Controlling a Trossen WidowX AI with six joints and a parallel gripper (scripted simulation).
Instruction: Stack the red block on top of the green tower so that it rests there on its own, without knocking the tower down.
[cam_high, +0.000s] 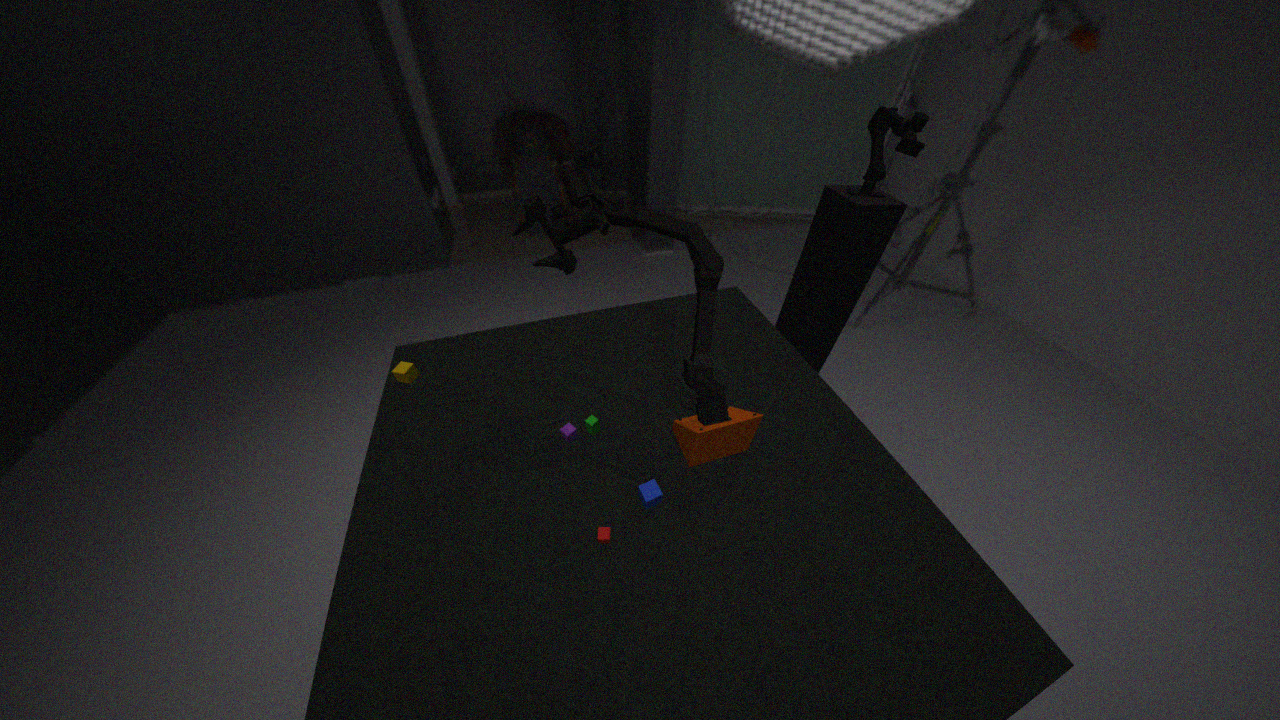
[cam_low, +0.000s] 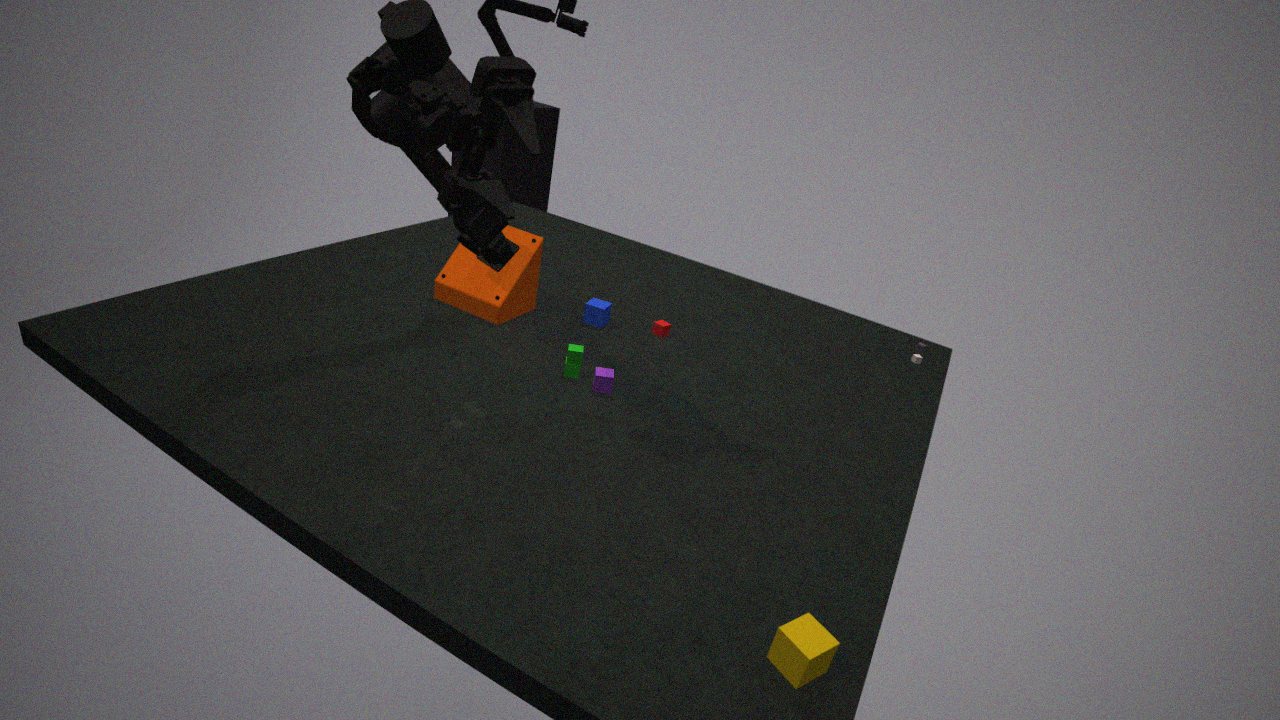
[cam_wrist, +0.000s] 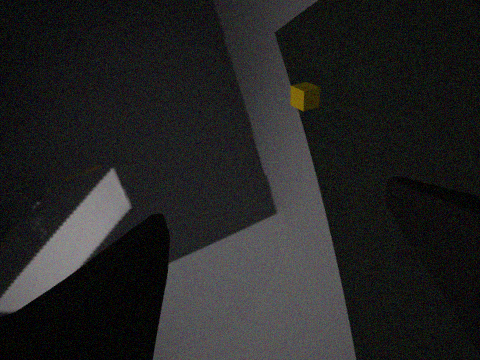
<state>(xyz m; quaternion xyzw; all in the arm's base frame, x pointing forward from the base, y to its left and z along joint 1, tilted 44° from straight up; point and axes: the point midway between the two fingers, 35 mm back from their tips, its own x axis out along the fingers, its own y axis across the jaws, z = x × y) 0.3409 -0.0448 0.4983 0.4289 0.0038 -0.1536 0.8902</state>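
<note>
Now: gripper tip 13 cm past the red block, 56 cm to the right of it and 36 cm above it. Also, from my gripper tip: yellow block 43 cm ahead, 2 cm to the left, 35 cm below; then purple block 6 cm behind, 30 cm to the left, 36 cm below; then blue block 24 cm behind, 49 cm to the left, 36 cm below.
</note>
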